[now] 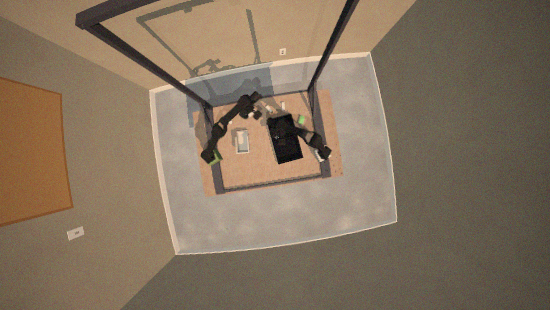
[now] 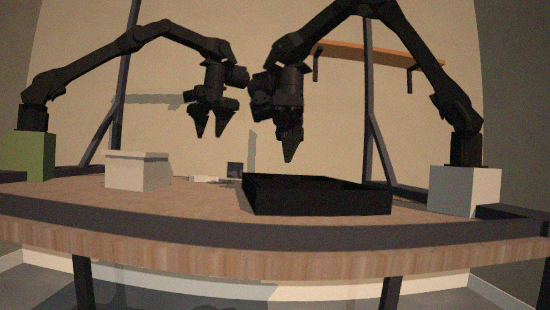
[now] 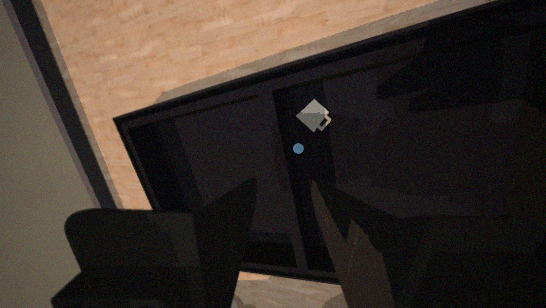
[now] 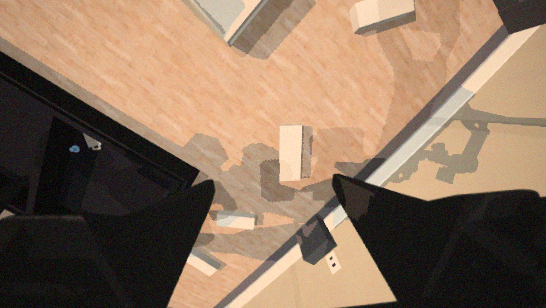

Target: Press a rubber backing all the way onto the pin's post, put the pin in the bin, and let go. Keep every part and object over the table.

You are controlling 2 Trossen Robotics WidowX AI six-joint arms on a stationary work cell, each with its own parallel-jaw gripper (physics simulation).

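Places are measured from the left arm's base along level axes (x up, y ahead, z left), in metres.
Pixels of known places: left gripper, fingertip midpoint: [image 1: 281, 137] [image 2: 286, 159] [image 3: 284, 185] [image 4: 5, 168]; right gripper, fingertip midpoint: [image 1: 251, 112] [image 2: 208, 138] [image 4: 274, 182]; left arm's base, origin of the base link: [image 1: 323, 153]; right arm's base, origin of the base link: [image 1: 210, 157].
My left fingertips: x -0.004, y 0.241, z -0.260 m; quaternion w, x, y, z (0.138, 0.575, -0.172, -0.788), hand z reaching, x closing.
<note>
Ahead of a thing's pixels: the offset from my left fingertips to its middle.
A pin @(dz -0.025, dx -0.066, dy +0.029 m) [image 3: 311, 116] [image 4: 93, 142], a small grey square plate with a pale bit at one edge, lies in a narrow compartment of the black tray @(dz +0.018, dx -0.057, dy -0.024 m) [image 1: 290, 160] [image 2: 320, 202] [image 3: 225, 85] [image 4: 100, 117]. A small blue disc, apparently a rubber backing @(dz +0.000, dx -0.068, dy +0.005 m) [image 3: 298, 148] [image 4: 74, 148], lies beside it, apart. The pin's post cannot be made out. The pale bin @(dz -0.111, dx -0.039, dy +0.294 m) [image 1: 242, 152] [image 2: 125, 172] [image 4: 244, 24] stands left of the tray. My left gripper [image 2: 288, 160] [image 3: 284, 185] is partly open and empty above the tray. My right gripper [image 2: 209, 136] [image 4: 274, 182] is wide open and empty above the table, beyond the tray.
Pale blocks @(dz -0.304, dx -0.068, dy +0.122 m) [image 4: 291, 152] @(dz -0.268, dx -0.070, dy -0.020 m) [image 4: 235, 220] @(dz -0.236, dx -0.069, dy -0.138 m) [image 4: 205, 262] lie on the table beyond the tray. A larger pale piece @(dz -0.335, dx -0.069, dy +0.335 m) [image 4: 384, 16] lies near the bin. A green item @(dz -0.064, dx -0.068, dy -0.222 m) [image 1: 301, 119] sits right of the tray. A dark box @(dz -0.395, dx -0.045, dy +0.011 m) [image 2: 235, 170] [image 4: 316, 240] is at the back. Frame posts flank the arms.
</note>
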